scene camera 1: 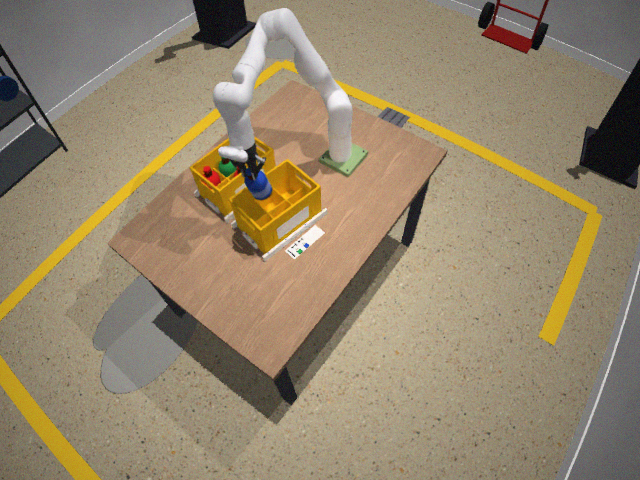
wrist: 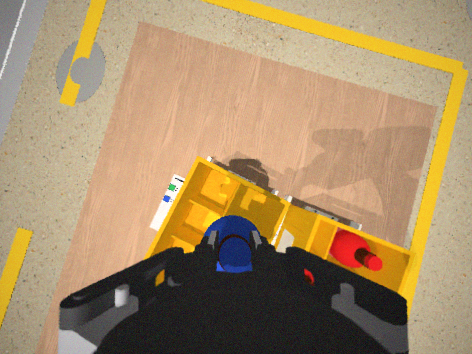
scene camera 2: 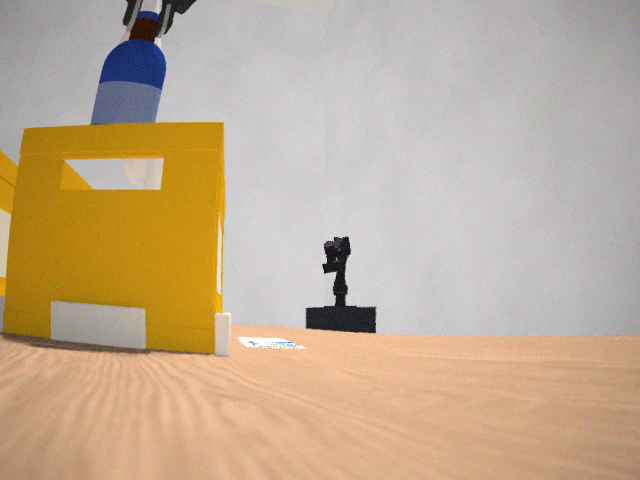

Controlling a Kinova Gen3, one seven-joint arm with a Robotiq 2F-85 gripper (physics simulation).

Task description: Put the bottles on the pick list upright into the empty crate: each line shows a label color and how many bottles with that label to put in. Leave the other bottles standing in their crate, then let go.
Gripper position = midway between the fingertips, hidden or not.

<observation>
In view: my gripper (wrist: 234, 240), a blue bottle (scene camera 2: 132, 77) and a red bottle (wrist: 350, 249).
The blue bottle shows as well in the wrist view (wrist: 234, 252).
</observation>
